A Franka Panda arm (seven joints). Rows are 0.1 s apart.
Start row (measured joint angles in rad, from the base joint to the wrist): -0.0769, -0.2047, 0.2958, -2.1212, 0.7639, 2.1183, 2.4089
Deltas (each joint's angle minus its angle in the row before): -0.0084, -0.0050, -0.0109, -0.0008, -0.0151, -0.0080, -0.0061; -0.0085, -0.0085, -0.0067, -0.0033, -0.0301, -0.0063, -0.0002; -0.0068, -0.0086, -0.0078, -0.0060, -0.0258, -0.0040, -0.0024; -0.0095, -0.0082, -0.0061, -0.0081, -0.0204, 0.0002, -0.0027; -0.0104, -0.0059, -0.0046, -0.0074, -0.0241, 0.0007, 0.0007; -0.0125, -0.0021, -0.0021, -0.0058, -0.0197, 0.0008, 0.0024; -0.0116, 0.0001, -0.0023, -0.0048, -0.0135, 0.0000, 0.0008
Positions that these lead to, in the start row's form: -0.0853, -0.2097, 0.2849, -2.1220, 0.7488, 2.1103, 2.4028; -0.0938, -0.2182, 0.2782, -2.1253, 0.7187, 2.1040, 2.4026; -0.1006, -0.2268, 0.2704, -2.1313, 0.6929, 2.1000, 2.4002; -0.1101, -0.2350, 0.2643, -2.1394, 0.6725, 2.1002, 2.3975; -0.1205, -0.2409, 0.2597, -2.1468, 0.6484, 2.1009, 2.3982; -0.1330, -0.2430, 0.2576, -2.1526, 0.6287, 2.1017, 2.4006; -0.1446, -0.2429, 0.2553, -2.1574, 0.6152, 2.1017, 2.4014
